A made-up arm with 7 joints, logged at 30 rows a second.
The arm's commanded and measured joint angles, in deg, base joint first. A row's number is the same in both.
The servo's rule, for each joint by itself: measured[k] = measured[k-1] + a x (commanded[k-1-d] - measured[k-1]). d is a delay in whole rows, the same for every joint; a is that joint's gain. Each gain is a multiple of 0.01, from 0.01 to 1. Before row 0 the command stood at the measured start. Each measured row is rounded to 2 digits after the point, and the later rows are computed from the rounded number. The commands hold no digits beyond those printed.
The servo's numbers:
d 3
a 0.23 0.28 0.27 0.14 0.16 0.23 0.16
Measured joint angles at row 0:
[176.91 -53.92 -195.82 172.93 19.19 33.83 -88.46]
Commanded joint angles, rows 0 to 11:
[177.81 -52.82 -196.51 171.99 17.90 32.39 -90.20]
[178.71 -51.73 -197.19 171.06 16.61 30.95 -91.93]
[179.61 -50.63 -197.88 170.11 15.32 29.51 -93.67]
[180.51 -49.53 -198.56 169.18 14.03 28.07 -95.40]
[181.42 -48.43 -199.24 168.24 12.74 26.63 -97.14]
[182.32 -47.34 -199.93 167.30 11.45 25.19 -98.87]
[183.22 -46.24 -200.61 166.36 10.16 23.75 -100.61]
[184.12 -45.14 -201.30 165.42 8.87 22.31 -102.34]
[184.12 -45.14 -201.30 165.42 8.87 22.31 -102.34]
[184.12 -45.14 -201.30 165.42 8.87 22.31 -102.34]
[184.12 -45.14 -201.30 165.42 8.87 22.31 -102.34]
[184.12 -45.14 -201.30 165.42 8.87 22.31 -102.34]
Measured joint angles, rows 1 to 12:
[176.91 -53.92 -195.82 172.93 19.19 33.83 -88.46]
[176.91 -53.92 -195.82 172.93 19.19 33.83 -88.46]
[176.91 -53.92 -195.82 172.93 19.19 33.83 -88.46]
[177.12 -53.61 -196.01 172.80 18.98 33.50 -88.74]
[177.49 -53.08 -196.33 172.56 18.60 32.91 -89.25]
[177.98 -52.39 -196.75 172.22 18.08 32.13 -89.96]
[178.56 -51.59 -197.24 171.79 17.43 31.20 -90.83]
[179.22 -50.71 -197.78 171.29 16.68 30.15 -91.84]
[179.93 -49.77 -198.36 170.73 15.84 29.01 -92.96]
[180.69 -48.78 -198.97 170.12 14.93 27.80 -94.18]
[181.48 -47.76 -199.60 169.46 13.96 26.54 -95.49]
[182.09 -47.03 -200.06 168.89 13.15 25.57 -96.59]

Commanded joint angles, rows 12 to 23:
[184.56 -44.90 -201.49 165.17 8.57 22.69 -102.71]
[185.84 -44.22 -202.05 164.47 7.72 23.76 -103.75]
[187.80 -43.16 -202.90 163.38 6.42 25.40 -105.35]
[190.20 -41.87 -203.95 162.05 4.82 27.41 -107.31]
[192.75 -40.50 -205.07 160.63 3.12 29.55 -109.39]
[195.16 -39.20 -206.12 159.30 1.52 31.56 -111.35]
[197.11 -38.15 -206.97 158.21 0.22 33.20 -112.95]
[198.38 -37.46 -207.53 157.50 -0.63 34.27 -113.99]
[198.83 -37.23 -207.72 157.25 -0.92 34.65 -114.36]
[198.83 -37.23 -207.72 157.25 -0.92 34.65 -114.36]
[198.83 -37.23 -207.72 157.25 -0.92 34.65 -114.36]
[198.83 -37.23 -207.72 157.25 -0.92 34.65 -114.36]
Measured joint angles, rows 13 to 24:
[182.56 -46.50 -200.39 168.40 12.47 24.82 -97.51]
[182.92 -46.12 -200.64 167.98 11.89 24.24 -98.28]
[183.20 -45.85 -200.82 167.62 11.41 23.80 -98.93]
[183.51 -45.58 -201.00 167.28 10.96 23.54 -99.53]
[184.05 -45.20 -201.28 166.89 10.44 23.59 -100.21]
[184.91 -44.63 -201.72 166.40 9.80 24.01 -101.03]
[186.13 -43.86 -202.32 165.79 9.00 24.79 -102.03]
[187.65 -42.92 -203.06 165.07 8.06 25.88 -103.21]
[189.38 -41.88 -203.89 164.26 7.01 27.19 -104.51]
[191.16 -40.84 -204.72 163.41 5.92 28.57 -105.86]
[192.82 -39.89 -205.48 162.58 4.87 29.88 -107.16]
[194.20 -39.15 -206.08 161.83 3.94 30.98 -108.31]

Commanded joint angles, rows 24 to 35:
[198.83 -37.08 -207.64 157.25 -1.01 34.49 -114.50]
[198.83 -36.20 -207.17 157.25 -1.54 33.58 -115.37]
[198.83 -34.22 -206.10 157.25 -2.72 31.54 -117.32]
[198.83 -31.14 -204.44 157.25 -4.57 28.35 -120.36]
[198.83 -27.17 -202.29 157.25 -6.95 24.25 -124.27]
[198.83 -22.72 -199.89 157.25 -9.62 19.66 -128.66]
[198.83 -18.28 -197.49 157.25 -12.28 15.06 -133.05]
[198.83 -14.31 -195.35 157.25 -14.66 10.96 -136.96]
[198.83 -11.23 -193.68 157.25 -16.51 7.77 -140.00]
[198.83 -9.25 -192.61 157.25 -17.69 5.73 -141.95]
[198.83 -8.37 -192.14 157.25 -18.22 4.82 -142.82]
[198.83 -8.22 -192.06 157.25 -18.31 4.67 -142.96]
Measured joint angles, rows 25 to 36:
[195.26 -38.61 -206.52 161.19 3.16 31.82 -109.28]
[196.08 -38.22 -206.84 160.64 2.51 32.47 -110.09]
[196.71 -37.94 -207.08 160.17 1.96 32.97 -110.77]
[197.20 -37.70 -207.23 159.76 1.48 33.32 -111.37]
[197.57 -37.28 -207.21 159.41 1.00 33.38 -112.01]
[197.86 -36.42 -206.91 159.11 0.40 32.96 -112.86]
[198.08 -34.94 -206.24 158.85 -0.40 31.90 -114.06]
[198.25 -32.76 -205.17 158.63 -1.45 30.14 -115.69]
[198.38 -29.95 -203.74 158.44 -2.76 27.73 -117.77]
[198.48 -26.68 -202.05 158.27 -4.28 24.82 -120.21]
[198.56 -23.22 -200.24 158.13 -5.94 21.63 -122.89]
[198.62 -19.86 -198.47 158.01 -7.63 18.44 -125.63]

